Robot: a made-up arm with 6 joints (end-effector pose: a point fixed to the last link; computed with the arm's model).
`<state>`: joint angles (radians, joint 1 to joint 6).
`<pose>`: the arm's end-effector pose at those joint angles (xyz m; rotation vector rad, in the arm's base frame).
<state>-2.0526 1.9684 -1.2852 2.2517 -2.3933 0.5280</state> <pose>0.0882 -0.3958 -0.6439 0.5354 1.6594 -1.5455</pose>
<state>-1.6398 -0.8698 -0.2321 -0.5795 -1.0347 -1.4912</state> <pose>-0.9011 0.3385 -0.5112 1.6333 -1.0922 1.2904</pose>
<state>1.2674 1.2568 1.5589 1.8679 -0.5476 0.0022</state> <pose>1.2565 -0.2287 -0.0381 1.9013 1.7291 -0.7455</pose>
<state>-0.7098 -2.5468 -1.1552 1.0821 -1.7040 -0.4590</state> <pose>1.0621 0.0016 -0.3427 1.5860 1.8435 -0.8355</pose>
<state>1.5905 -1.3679 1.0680 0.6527 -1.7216 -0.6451</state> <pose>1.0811 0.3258 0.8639 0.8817 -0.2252 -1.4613</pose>
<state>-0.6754 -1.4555 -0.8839 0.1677 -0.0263 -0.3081</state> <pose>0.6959 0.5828 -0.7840 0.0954 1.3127 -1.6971</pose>
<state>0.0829 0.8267 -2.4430 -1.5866 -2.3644 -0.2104</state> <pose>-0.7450 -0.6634 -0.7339 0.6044 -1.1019 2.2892</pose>
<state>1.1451 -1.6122 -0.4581 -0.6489 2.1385 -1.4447</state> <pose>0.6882 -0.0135 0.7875 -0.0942 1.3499 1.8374</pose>
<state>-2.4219 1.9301 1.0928 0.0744 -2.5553 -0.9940</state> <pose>0.0254 -0.4883 1.2105 0.1993 1.7829 2.0670</pose>
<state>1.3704 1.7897 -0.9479 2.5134 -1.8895 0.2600</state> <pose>0.0680 -0.5164 0.8298 1.6482 -0.8894 -0.0953</pose>
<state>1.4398 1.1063 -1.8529 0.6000 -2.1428 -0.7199</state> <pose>-0.5635 -0.0454 -0.6797 2.1161 -2.0884 0.9772</pose>
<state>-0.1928 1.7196 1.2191 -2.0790 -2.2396 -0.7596</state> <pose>0.1568 0.3448 0.3301 0.2020 2.4958 0.8726</pose>
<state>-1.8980 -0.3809 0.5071 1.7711 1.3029 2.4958</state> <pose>-0.6526 -0.0325 0.5261 0.9086 -1.7135 2.3565</pose>
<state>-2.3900 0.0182 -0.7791 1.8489 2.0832 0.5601</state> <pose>0.7641 -0.1914 0.7679 1.0540 0.4274 -1.1856</pose>
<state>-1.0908 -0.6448 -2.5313 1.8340 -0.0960 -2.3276</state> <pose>0.2265 0.0556 -0.1234 0.0505 -2.6147 0.3871</pose>
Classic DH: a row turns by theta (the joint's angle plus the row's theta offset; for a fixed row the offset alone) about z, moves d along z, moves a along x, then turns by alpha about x. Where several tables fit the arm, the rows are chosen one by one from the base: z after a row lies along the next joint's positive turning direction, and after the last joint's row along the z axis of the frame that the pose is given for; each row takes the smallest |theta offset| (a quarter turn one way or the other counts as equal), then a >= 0, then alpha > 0; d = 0 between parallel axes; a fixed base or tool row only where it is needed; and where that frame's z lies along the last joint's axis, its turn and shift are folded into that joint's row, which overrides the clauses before.
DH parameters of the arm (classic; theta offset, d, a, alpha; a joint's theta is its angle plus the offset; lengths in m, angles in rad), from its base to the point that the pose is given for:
base (fixed): 0 0.041 0 1.5708
joint 1: 0 0.068 0.069 -1.5708
joint 2: 0 -0.32 -0.215 1.5708
joint 3: 0 -0.153 -0.059 -1.5708
joint 4: 0 -0.201 -0.116 1.5708
joint 5: 0 -0.591 -0.006 -1.5708
joint 6: -1.4009 0 -0.3429 0
tool (fixed): 1.4009 0.027 0 0

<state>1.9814 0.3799 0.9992 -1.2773 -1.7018 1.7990</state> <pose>0.0179 0.1969 -0.1248 -0.4926 -1.4122 2.5023</pose>
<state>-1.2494 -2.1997 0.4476 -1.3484 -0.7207 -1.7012</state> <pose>-0.4469 -0.5265 -0.0055 0.0357 0.9961 1.4555</pose>
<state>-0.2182 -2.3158 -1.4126 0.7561 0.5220 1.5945</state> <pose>0.7622 0.2630 0.2258 0.5064 -0.6947 -0.2636</pose>
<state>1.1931 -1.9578 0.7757 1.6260 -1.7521 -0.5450</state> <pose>1.2546 0.5601 -0.1165 0.0496 0.7748 -1.3220</pose>
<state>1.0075 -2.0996 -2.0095 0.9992 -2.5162 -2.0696</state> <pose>-0.2084 0.1406 0.5509 -0.4553 0.5453 0.3584</pose>
